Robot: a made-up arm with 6 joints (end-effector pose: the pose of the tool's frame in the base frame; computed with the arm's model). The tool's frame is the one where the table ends. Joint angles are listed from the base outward.
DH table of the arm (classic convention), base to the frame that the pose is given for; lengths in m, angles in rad. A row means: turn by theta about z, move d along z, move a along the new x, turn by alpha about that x. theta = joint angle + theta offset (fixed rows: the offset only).
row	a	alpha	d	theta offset
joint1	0	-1.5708	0.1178	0
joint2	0.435	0	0	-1.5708
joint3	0	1.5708	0.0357	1.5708
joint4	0	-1.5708	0.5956	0
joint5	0	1.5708	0	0
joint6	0	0	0.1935	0
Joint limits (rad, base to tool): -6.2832..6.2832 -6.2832..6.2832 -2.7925..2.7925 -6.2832..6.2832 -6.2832..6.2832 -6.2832..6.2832
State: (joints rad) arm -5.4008 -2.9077 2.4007 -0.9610 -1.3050 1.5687
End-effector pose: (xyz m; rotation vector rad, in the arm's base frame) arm -0.4686 -0.2725 0.2078 -0.9418 -1.3916 0.8642
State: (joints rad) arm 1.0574 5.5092 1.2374 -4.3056 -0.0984 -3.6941
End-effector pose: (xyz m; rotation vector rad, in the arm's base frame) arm 0.0111 0.0569 1.1306 -0.4865 0.1826 -0.6655
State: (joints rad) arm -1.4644 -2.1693 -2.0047 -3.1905 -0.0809 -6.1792
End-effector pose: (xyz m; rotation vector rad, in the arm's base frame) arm 0.0676 -0.3041 -0.5450 1.7107 -1.6286 0.9242
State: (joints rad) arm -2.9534 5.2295 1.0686 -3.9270 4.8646 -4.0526
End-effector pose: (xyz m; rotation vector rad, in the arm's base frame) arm 0.2108 0.1415 0.9557 -1.5505 -0.2550 1.3146
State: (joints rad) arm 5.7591 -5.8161 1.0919 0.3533 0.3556 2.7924
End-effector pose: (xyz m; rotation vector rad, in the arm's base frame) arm 0.8724 -0.4361 0.4522 2.3332 -0.4983 1.6911
